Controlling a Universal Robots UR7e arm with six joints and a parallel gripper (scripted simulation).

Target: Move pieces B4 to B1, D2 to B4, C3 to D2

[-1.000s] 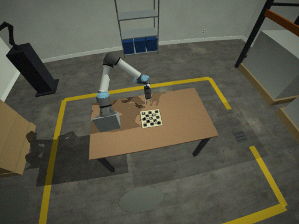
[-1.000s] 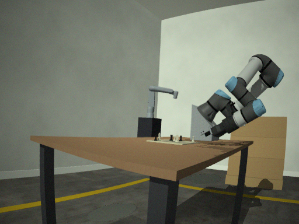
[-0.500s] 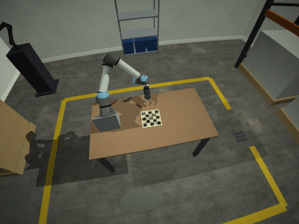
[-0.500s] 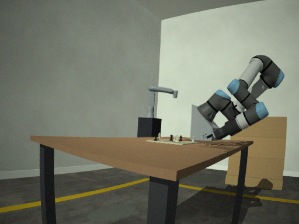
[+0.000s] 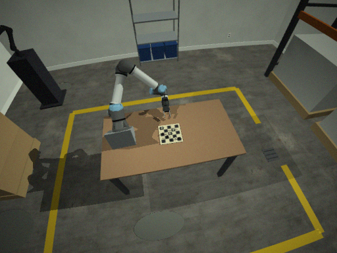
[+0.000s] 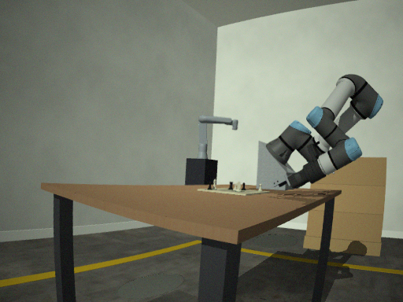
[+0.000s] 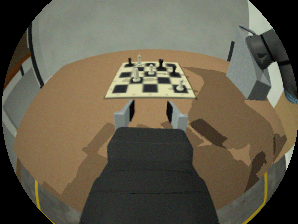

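The white piece is 30 mm ahead of my hand, 160 mm to the right of it and 30 mm below it. The rest, counted from my hand: black piece 50 mm behind, 230 mm to the right, 30 mm below; then chessboard 10 mm behind, 190 mm to the right, 50 mm below.
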